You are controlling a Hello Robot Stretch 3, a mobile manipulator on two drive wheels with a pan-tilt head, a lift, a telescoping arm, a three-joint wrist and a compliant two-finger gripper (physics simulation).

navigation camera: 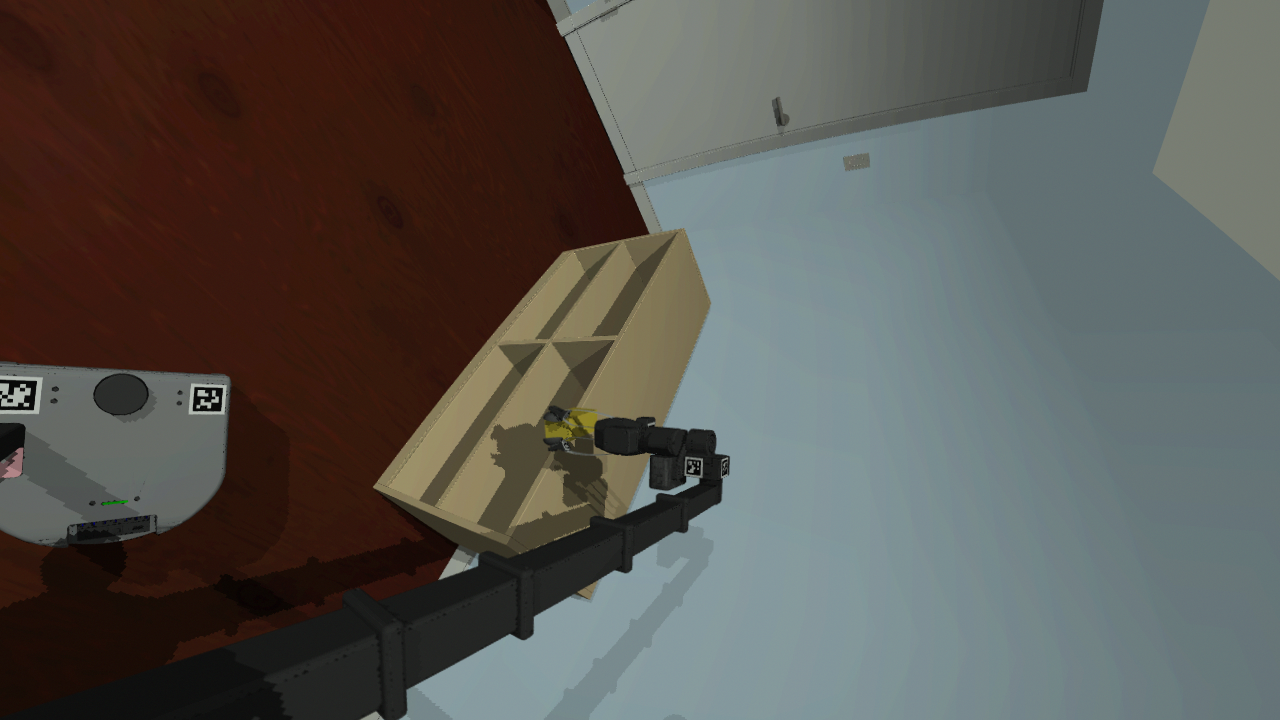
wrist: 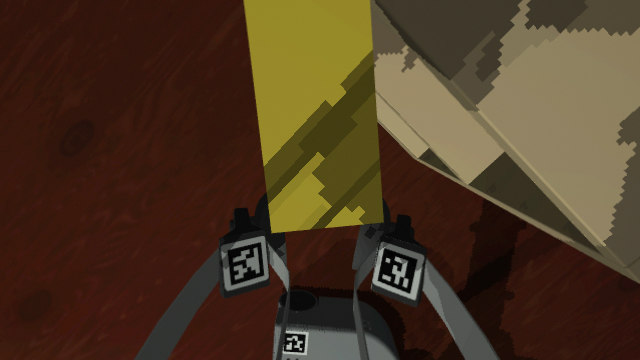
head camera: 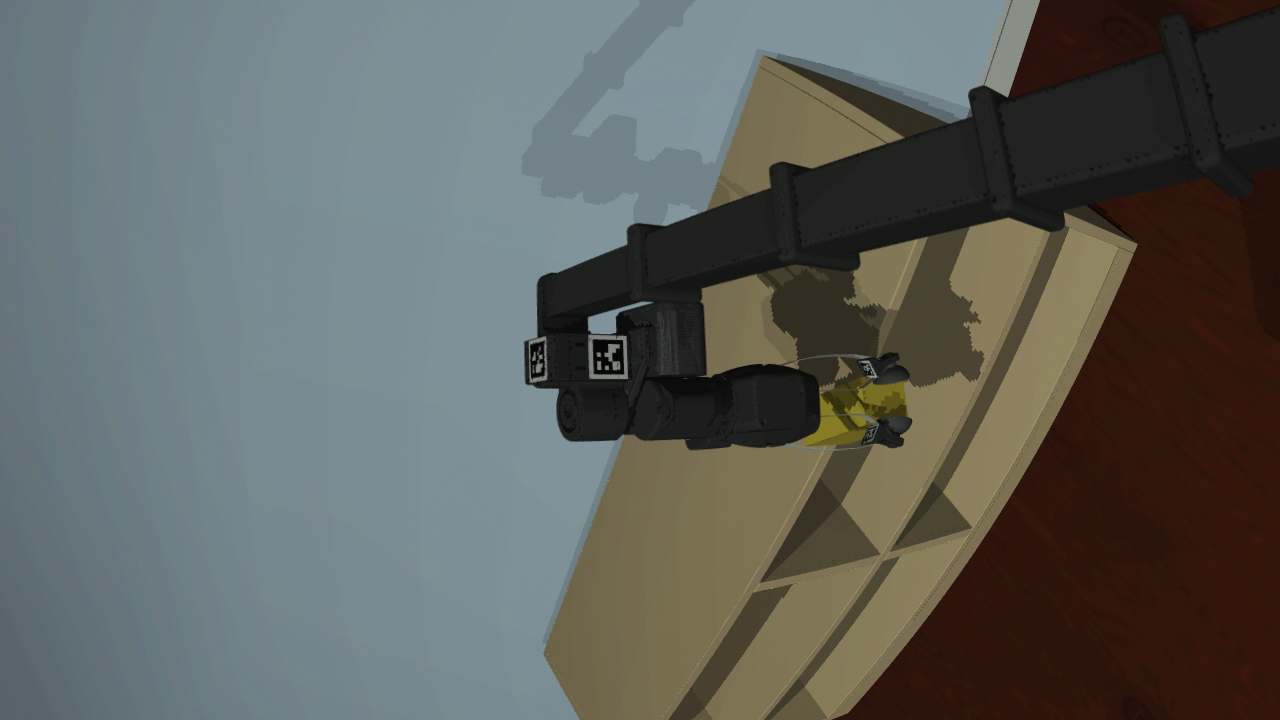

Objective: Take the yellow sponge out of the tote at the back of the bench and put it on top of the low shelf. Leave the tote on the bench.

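Pixels of known places: gripper, between the fingertips: [navigation camera: 546, 427] [head camera: 905, 399]; robot's base, origin of its link: [navigation camera: 122, 392].
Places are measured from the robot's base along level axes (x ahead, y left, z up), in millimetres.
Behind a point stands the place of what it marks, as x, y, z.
Note:
The yellow sponge [head camera: 881, 398] @[-25, -615, 688] [navigation camera: 583, 419] @[-4, -663, 711] [wrist: 310, 90] is clamped between the two fingertips of my gripper [head camera: 893, 400] @[-22, -604, 663] [navigation camera: 556, 429] @[-22, -604, 663] [wrist: 322, 216] @[-22, -604, 663], which is shut on it. The low shelf [head camera: 680, 501] @[90, -1090, 610] [navigation camera: 666, 313] @[325, -1202, 610] [wrist: 560, 110] is a light wooden unit with open compartments. In the head and navigation views the gripper and sponge overlap the front edge of its top board, and their shadow falls across the top and the compartments. In the wrist view the shelf is right of the sponge. The sponge's height above the shelf is hard to judge. The tote and bench do not show.
My telescoping arm [head camera: 886, 170] @[-110, -285, 1020] [navigation camera: 447, 600] @[-83, -157, 1013] crosses above one end of the shelf. A pale blue wall [head camera: 268, 358] @[-111, -1208, 1193] [navigation camera: 895, 402] @[49, -1340, 1308] stands behind the shelf. My base [navigation camera: 170, 456] @[-112, -76, 160] [wrist: 335, 340] is on the dark red floor [head camera: 1118, 537] @[234, -626, 1] [navigation camera: 268, 223] @[432, -225, 1]. A grey door [navigation camera: 850, 62] @[1443, -1599, 1242] is beyond the shelf.

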